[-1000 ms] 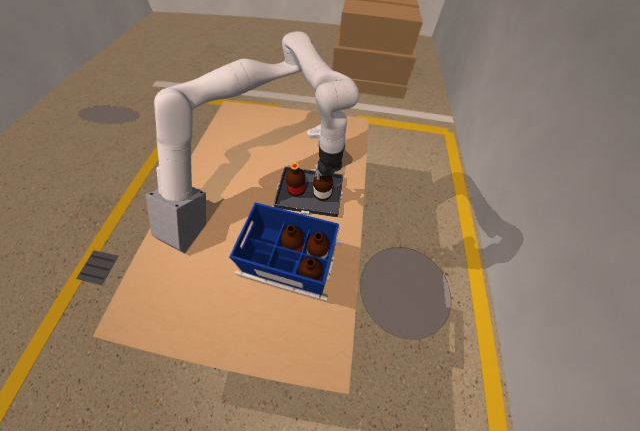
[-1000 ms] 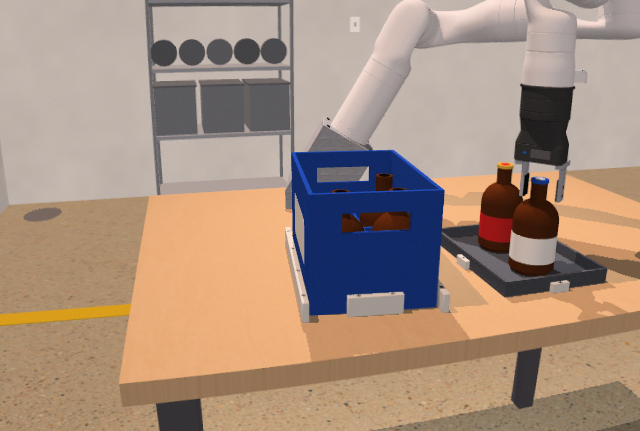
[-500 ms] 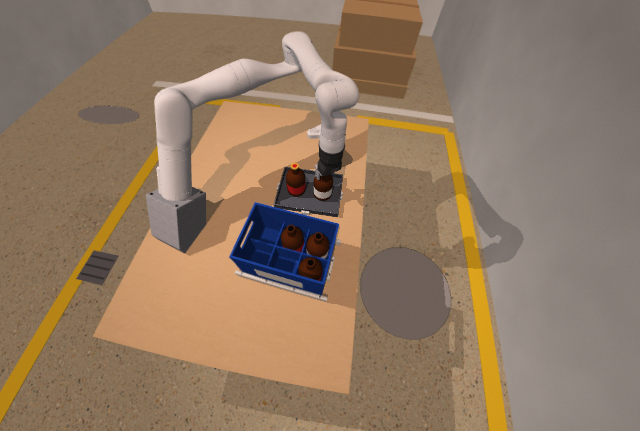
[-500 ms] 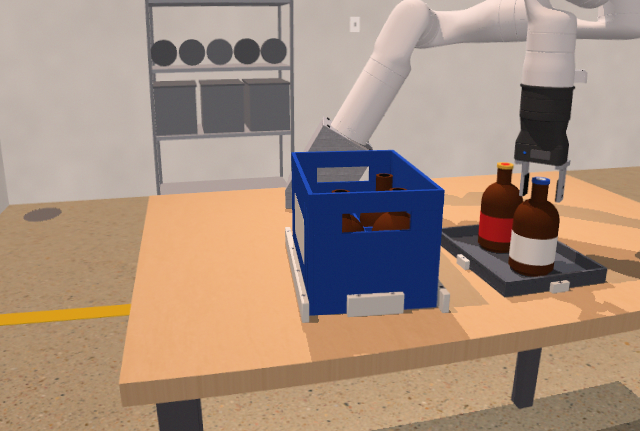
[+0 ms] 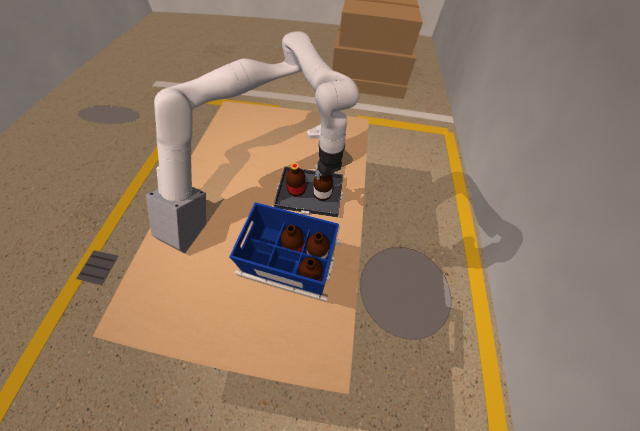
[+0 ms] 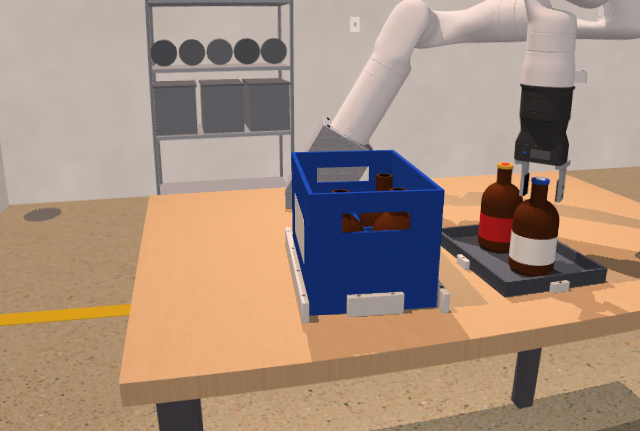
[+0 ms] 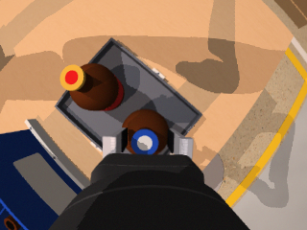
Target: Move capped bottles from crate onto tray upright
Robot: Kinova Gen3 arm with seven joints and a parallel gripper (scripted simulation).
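My hand is 5 cm past the dark tray, 1 cm to the left of it and 13 cm above it. Round my hand: blue crate 4 cm behind, 29 cm to the right, 6 cm below.
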